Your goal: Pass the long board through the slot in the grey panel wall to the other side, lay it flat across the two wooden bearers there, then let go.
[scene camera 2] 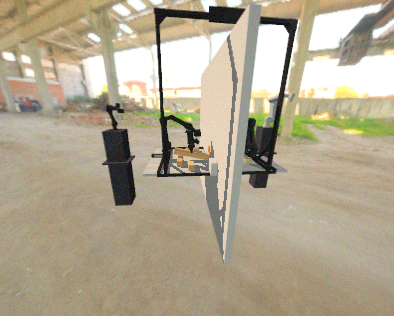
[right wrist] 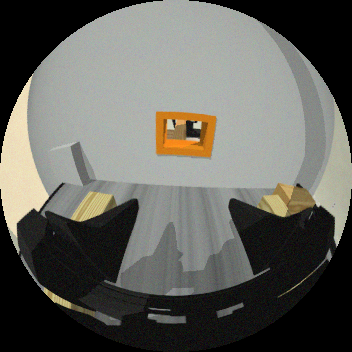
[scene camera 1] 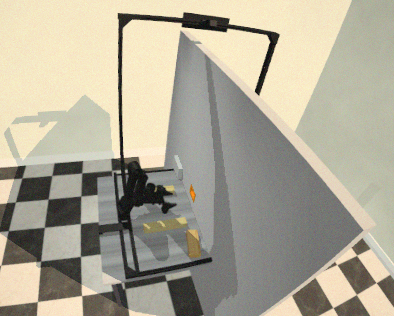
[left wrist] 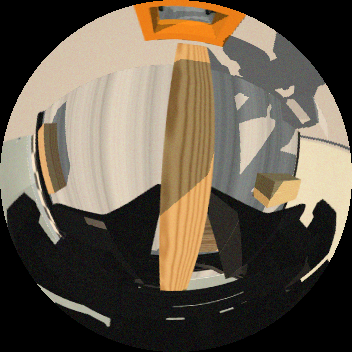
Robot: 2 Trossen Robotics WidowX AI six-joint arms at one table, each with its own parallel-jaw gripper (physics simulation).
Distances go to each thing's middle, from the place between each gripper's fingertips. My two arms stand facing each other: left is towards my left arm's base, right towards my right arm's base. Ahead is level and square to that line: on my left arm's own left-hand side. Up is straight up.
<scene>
I see the orange-framed slot (left wrist: 216, 32) 130 mm to the left of my right hand and 40 mm above it.
Right now my left hand is 200 mm to the left of the orange-framed slot and 30 mm below it.
</scene>
